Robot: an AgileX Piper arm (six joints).
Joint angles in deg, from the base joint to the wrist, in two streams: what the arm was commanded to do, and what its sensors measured. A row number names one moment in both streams.
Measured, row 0: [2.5, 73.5, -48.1, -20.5, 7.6, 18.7]
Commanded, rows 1 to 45: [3.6, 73.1, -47.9, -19.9, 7.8, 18.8]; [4.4, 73.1, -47.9, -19.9, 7.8, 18.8]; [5.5, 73.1, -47.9, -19.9, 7.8, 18.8]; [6.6, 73.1, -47.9, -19.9, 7.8, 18.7]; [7.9, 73.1, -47.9, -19.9, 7.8, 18.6]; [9.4, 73.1, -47.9, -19.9, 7.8, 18.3]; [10.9, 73.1, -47.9, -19.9, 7.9, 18.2]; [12.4, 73.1, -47.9, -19.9, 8.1, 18.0]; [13.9, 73.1, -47.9, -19.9, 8.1, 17.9]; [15.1, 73.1, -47.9, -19.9, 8.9, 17.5]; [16.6, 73.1, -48.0, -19.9, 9.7, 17.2]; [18.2, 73.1, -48.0, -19.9, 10.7, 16.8]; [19.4, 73.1, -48.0, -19.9, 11.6, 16.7]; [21.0, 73.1, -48.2, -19.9, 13.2, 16.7]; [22.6, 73.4, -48.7, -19.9, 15.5, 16.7]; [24.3, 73.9, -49.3, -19.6, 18.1, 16.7]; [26.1, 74.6, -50.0, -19.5, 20.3, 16.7]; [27.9, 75.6, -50.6, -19.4, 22.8, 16.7]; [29.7, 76.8, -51.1, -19.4, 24.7, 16.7]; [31.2, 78.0, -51.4, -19.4, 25.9, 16.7]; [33.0, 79.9, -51.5, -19.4, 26.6, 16.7]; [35.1, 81.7, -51.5, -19.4, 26.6, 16.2]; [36.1, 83.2, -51.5, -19.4, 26.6, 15.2]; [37.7, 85.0, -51.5, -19.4, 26.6, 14.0]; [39.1, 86.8, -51.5, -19.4, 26.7, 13.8]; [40.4, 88.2, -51.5, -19.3, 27.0, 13.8]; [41.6, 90.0, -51.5, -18.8, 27.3, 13.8]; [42.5, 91.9, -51.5, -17.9, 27.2, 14.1]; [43.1, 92.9, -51.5, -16.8, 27.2, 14.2]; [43.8, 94.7, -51.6, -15.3, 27.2, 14.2]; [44.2, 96.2, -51.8, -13.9, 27.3, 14.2]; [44.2, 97.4, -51.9, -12.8, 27.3, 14.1]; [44.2, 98.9, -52.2, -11.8, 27.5, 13.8]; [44.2, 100.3, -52.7, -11.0, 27.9, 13.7]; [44.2, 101.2, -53.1, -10.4, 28.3, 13.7]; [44.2, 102.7, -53.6, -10.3, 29.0, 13.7]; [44.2, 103.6, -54.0, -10.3, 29.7, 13.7]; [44.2, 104.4, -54.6, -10.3, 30.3, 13.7]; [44.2, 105.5, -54.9, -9.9, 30.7, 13.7]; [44.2, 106.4, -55.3, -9.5, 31.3, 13.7]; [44.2, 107.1, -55.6, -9.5, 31.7, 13.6]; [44.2, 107.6, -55.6, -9.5, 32.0, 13.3]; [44.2, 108.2, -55.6, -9.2, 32.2, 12.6]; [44.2, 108.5, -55.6, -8.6, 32.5, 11.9]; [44.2, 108.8, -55.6, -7.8, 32.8, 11.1]
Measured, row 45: [44.1, 107.4, -55.3, -9.4, 31.5, 13.6]
